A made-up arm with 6 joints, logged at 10 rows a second.
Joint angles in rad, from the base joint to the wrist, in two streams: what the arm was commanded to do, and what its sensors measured. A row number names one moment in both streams.
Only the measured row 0 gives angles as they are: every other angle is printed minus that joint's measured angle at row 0.
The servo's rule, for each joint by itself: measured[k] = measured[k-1] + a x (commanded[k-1-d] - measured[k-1]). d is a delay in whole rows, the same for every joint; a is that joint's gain. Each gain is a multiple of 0.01, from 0.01 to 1. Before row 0 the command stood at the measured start. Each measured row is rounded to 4 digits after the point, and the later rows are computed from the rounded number. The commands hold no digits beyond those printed.
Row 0, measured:
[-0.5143 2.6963 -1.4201 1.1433 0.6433 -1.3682]
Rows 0 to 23, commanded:
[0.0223 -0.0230 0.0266 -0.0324 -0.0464 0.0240]
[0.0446 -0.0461 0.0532 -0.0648 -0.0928 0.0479]
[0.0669 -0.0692 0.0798 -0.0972 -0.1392 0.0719]
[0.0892 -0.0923 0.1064 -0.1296 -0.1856 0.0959]
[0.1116 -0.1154 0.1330 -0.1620 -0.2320 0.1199]
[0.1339 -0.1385 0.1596 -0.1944 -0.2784 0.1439]
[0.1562 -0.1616 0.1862 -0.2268 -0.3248 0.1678]
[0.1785 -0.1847 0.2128 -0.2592 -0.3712 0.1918]
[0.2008 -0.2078 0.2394 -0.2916 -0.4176 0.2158]
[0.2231 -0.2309 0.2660 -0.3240 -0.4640 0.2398]
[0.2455 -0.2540 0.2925 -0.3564 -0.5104 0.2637]
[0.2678 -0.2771 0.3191 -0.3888 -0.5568 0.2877]
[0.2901 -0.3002 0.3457 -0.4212 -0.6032 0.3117]
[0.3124 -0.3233 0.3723 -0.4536 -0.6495 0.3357]
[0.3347 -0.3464 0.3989 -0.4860 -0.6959 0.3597]
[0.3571 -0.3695 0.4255 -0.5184 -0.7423 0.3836]
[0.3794 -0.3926 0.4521 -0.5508 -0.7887 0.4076]
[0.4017 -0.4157 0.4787 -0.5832 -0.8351 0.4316]
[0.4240 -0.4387 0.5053 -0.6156 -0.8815 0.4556]
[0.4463 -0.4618 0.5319 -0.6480 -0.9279 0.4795]
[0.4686 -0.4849 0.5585 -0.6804 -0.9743 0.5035]
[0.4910 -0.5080 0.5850 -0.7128 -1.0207 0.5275]
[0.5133 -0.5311 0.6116 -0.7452 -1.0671 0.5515]
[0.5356 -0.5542 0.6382 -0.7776 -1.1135 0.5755]
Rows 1 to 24, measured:
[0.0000 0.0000 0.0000 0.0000 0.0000 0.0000]
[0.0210 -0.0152 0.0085 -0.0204 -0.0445 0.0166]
[0.0432 -0.0356 0.0228 -0.0484 -0.0909 0.0382]
[0.0655 -0.0578 0.0410 -0.0791 -0.1373 0.0615]
[0.0878 -0.0806 0.0619 -0.1109 -0.1837 0.0852]
[0.1102 -0.1036 0.0847 -0.1431 -0.2301 0.1091]
[0.1325 -0.1266 0.1087 -0.1754 -0.2765 0.1331]
[0.1548 -0.1497 0.1335 -0.2078 -0.3229 0.1570]
[0.1771 -0.1728 0.1589 -0.2402 -0.3693 0.1810]
[0.1994 -0.1959 0.1847 -0.2726 -0.4157 0.2050]
[0.2217 -0.2190 0.2107 -0.3050 -0.4621 0.2290]
[0.2441 -0.2421 0.2369 -0.3374 -0.5085 0.2529]
[0.2664 -0.2652 0.2632 -0.3698 -0.5549 0.2769]
[0.2887 -0.2883 0.2896 -0.4022 -0.6013 0.3009]
[0.3110 -0.3114 0.3161 -0.4346 -0.6476 0.3249]
[0.3333 -0.3345 0.3426 -0.4670 -0.6940 0.3489]
[0.3557 -0.3576 0.3691 -0.4994 -0.7404 0.3728]
[0.3780 -0.3807 0.3957 -0.5318 -0.7868 0.3968]
[0.4003 -0.4038 0.4223 -0.5642 -0.8332 0.4208]
[0.4226 -0.4268 0.4489 -0.5966 -0.8796 0.4448]
[0.4449 -0.4499 0.4755 -0.6290 -0.9260 0.4687]
[0.4672 -0.4730 0.5021 -0.6614 -0.9724 0.4927]
[0.4896 -0.4961 0.5286 -0.6938 -1.0188 0.5167]
[0.5119 -0.5192 0.5552 -0.7262 -1.0652 0.5407]
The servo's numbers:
d 1
a 0.94 0.66 0.32 0.63 0.96 0.69

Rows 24 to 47, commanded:
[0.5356 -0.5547 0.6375 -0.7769 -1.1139 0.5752]
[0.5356 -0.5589 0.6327 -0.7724 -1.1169 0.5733]
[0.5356 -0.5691 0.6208 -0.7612 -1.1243 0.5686]
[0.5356 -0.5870 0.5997 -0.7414 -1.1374 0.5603]
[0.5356 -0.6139 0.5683 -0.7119 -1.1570 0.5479]
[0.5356 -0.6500 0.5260 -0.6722 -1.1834 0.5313]
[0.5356 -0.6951 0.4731 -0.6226 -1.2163 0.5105]
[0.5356 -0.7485 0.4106 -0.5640 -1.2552 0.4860]
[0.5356 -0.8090 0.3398 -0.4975 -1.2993 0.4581]
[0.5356 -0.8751 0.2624 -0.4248 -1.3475 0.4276]
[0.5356 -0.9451 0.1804 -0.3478 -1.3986 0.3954]
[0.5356 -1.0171 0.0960 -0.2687 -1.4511 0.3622]
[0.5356 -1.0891 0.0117 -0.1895 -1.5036 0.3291]
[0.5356 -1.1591 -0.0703 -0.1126 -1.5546 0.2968]
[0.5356 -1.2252 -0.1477 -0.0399 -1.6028 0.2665]
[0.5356 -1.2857 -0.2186 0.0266 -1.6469 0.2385]
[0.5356 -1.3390 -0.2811 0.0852 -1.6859 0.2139]
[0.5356 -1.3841 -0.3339 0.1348 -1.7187 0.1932]
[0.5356 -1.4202 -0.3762 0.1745 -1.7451 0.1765]
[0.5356 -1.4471 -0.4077 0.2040 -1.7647 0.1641]
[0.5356 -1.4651 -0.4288 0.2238 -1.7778 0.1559]
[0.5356 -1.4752 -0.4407 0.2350 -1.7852 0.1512]
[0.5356 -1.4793 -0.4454 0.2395 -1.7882 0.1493]
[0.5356 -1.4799 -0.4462 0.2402 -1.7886 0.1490]
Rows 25 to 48, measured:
[0.5342 -0.5423 0.5818 -0.7586 -1.1116 0.5647]
[0.5355 -0.5505 0.5996 -0.7701 -1.1138 0.5719]
[0.5356 -0.5560 0.6102 -0.7715 -1.1168 0.5729]
[0.5356 -0.5646 0.6136 -0.7650 -1.1240 0.5699]
[0.5356 -0.5794 0.6092 -0.7501 -1.1369 0.5633]
[0.5356 -0.6022 0.5961 -0.7260 -1.1562 0.5527]
[0.5356 -0.6337 0.5737 -0.6921 -1.1823 0.5379]
[0.5356 -0.6742 0.5415 -0.6483 -1.2149 0.5190]
[0.5356 -0.7232 0.4996 -0.5952 -1.2536 0.4962]
[0.5356 -0.7798 0.4485 -0.5336 -1.2975 0.4699]
[0.5356 -0.8427 0.3889 -0.4651 -1.3455 0.4407]
[0.5356 -0.9103 0.3222 -0.3912 -1.3965 0.4094]
[0.5356 -0.9808 0.2498 -0.3140 -1.4489 0.3768]
[0.5356 -1.0523 0.1736 -0.2356 -1.5014 0.3439]
[0.5356 -1.1228 0.0956 -0.1581 -1.5525 0.3114]
[0.5356 -1.1904 0.0177 -0.0836 -1.6008 0.2804]
[0.5356 -1.2533 -0.0579 -0.0142 -1.6451 0.2515]
[0.5356 -1.3099 -0.1293 0.0484 -1.6843 0.2256]
[0.5356 -1.3589 -0.1948 0.1028 -1.7173 0.2032]
[0.5356 -1.3994 -0.2528 0.1480 -1.7440 0.1848]
[0.5356 -1.4309 -0.3024 0.1833 -1.7639 0.1705]
[0.5356 -1.4535 -0.3428 0.2088 -1.7772 0.1604]
[0.5356 -1.4678 -0.3741 0.2253 -1.7849 0.1541]
[0.5356 -1.4754 -0.3969 0.2342 -1.7881 0.1508]

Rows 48 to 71, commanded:
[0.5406 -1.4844 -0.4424 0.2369 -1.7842 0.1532]
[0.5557 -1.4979 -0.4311 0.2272 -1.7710 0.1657]
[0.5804 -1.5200 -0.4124 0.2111 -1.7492 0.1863]
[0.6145 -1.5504 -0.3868 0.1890 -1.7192 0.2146]
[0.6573 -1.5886 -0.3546 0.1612 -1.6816 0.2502]
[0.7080 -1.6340 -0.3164 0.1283 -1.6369 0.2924]
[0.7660 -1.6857 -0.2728 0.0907 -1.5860 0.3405]
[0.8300 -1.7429 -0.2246 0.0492 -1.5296 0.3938]
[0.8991 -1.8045 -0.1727 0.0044 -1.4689 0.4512]
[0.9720 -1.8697 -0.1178 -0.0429 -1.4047 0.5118]
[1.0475 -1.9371 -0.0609 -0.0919 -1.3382 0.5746]
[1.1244 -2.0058 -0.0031 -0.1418 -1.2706 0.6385]
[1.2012 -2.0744 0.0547 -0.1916 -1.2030 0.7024]
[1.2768 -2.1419 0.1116 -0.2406 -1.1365 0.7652]
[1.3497 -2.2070 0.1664 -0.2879 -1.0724 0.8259]
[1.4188 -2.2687 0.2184 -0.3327 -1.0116 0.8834]
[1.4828 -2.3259 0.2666 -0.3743 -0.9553 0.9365]
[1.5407 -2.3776 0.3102 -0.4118 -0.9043 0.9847]
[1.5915 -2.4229 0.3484 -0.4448 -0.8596 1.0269]
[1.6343 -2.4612 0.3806 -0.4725 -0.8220 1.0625]
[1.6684 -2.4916 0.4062 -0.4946 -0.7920 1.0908]
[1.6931 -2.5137 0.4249 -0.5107 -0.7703 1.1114]
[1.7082 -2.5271 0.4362 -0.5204 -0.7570 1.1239]
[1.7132 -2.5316 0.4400 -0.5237 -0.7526 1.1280]
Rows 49 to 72, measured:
[0.5356 -1.4784 -0.4127 0.2380 -1.7886 0.1496]
[0.5403 -1.4824 -0.4222 0.2373 -1.7844 0.1521]
[0.5548 -1.4926 -0.4250 0.2309 -1.7715 0.1615]
[0.5789 -1.5107 -0.4210 0.2184 -1.7501 0.1786]
[0.6124 -1.5369 -0.4101 0.1999 -1.7204 0.2034]
[0.6546 -1.5710 -0.3923 0.1755 -1.6832 0.2357]
[0.7048 -1.6126 -0.3680 0.1458 -1.6388 0.2748]
[0.7623 -1.6608 -0.3375 0.1111 -1.5881 0.3201]
[0.8259 -1.7150 -0.3014 0.0721 -1.5319 0.3710]
[0.8947 -1.7741 -0.2602 0.0294 -1.4714 0.4263]
[0.9674 -1.8372 -0.2146 -0.0161 -1.4074 0.4853]
[1.0427 -1.9031 -0.1654 -0.0639 -1.3410 0.5469]
[1.1195 -1.9709 -0.1135 -0.1130 -1.2734 0.6101]
[1.1963 -2.0392 -0.0597 -0.1625 -1.2058 0.6738]
[1.2720 -2.1070 -0.0049 -0.2117 -1.1393 0.7369]
[1.3450 -2.1730 0.0499 -0.2597 -1.0751 0.7983]
[1.4144 -2.2362 0.1038 -0.3057 -1.0141 0.8570]
[1.4787 -2.2954 0.1559 -0.3489 -0.9577 0.9119]
[1.5370 -2.3497 0.2053 -0.3885 -0.9064 0.9621]
[1.5882 -2.3980 0.2511 -0.4240 -0.8615 1.0068]
[1.6315 -2.4397 0.2925 -0.4546 -0.8236 1.0452]
[1.6662 -2.4740 0.3289 -0.4798 -0.7933 1.0767]
[1.6915 -2.5002 0.3596 -0.4993 -0.7712 1.1006]
[1.7072 -2.5180 0.3841 -0.5126 -0.7576 1.1167]

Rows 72 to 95, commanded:
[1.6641 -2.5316 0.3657 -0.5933 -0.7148 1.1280]
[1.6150 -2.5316 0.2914 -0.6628 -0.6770 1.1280]
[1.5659 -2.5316 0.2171 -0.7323 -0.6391 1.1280]
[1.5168 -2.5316 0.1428 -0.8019 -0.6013 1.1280]
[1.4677 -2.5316 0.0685 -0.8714 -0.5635 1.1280]
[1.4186 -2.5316 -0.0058 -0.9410 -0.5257 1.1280]
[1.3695 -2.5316 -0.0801 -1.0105 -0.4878 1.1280]
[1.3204 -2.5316 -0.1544 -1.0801 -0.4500 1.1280]
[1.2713 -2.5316 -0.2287 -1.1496 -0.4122 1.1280]
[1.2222 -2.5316 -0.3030 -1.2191 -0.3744 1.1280]
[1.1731 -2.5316 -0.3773 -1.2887 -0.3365 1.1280]
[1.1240 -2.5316 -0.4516 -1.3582 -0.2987 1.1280]
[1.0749 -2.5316 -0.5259 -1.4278 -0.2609 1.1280]
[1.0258 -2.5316 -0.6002 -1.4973 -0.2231 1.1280]
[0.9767 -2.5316 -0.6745 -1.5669 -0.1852 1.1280]
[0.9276 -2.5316 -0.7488 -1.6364 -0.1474 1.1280]
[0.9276 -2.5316 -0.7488 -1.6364 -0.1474 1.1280]
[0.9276 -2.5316 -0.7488 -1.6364 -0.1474 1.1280]
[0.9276 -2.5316 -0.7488 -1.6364 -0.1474 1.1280]
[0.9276 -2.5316 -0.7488 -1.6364 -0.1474 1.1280]
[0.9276 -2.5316 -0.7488 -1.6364 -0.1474 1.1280]
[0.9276 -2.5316 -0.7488 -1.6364 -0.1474 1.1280]
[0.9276 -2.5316 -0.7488 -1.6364 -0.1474 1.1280]
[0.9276 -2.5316 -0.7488 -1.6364 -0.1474 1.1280]
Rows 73 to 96, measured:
[1.7128 -2.5270 0.4020 -0.5196 -0.7528 1.1245]
[1.6670 -2.5300 0.3904 -0.5660 -0.7163 1.1269]
[1.6181 -2.5311 0.3587 -0.6270 -0.6786 1.1277]
[1.5690 -2.5314 0.3134 -0.6933 -0.6407 1.1279]
[1.5199 -2.5315 0.2588 -0.7617 -0.6029 1.1280]
[1.4708 -2.5316 0.1979 -0.8308 -0.5651 1.1280]
[1.4217 -2.5316 0.1327 -0.9002 -0.5273 1.1280]
[1.3726 -2.5316 0.0646 -0.9697 -0.4894 1.1280]
[1.3235 -2.5316 -0.0055 -1.0393 -0.4516 1.1280]
[1.2744 -2.5316 -0.0769 -1.1088 -0.4138 1.1280]
[1.2253 -2.5316 -0.1493 -1.1783 -0.3760 1.1280]
[1.1762 -2.5316 -0.2223 -1.2479 -0.3381 1.1280]
[1.1271 -2.5316 -0.2957 -1.3174 -0.3003 1.1280]
[1.0780 -2.5316 -0.3694 -1.3870 -0.2625 1.1280]
[1.0289 -2.5316 -0.4433 -1.4565 -0.2247 1.1280]
[0.9798 -2.5316 -0.5173 -1.5261 -0.1868 1.1280]
[0.9307 -2.5316 -0.5914 -1.5956 -0.1490 1.1280]
[0.9278 -2.5316 -0.6418 -1.6213 -0.1475 1.1280]
[0.9276 -2.5316 -0.6760 -1.6308 -0.1474 1.1280]
[0.9276 -2.5316 -0.6993 -1.6343 -0.1474 1.1280]
[0.9276 -2.5316 -0.7151 -1.6356 -0.1474 1.1280]
[0.9276 -2.5316 -0.7259 -1.6361 -0.1474 1.1280]
[0.9276 -2.5316 -0.7332 -1.6363 -0.1474 1.1280]
[0.9276 -2.5316 -0.7382 -1.6364 -0.1474 1.1280]

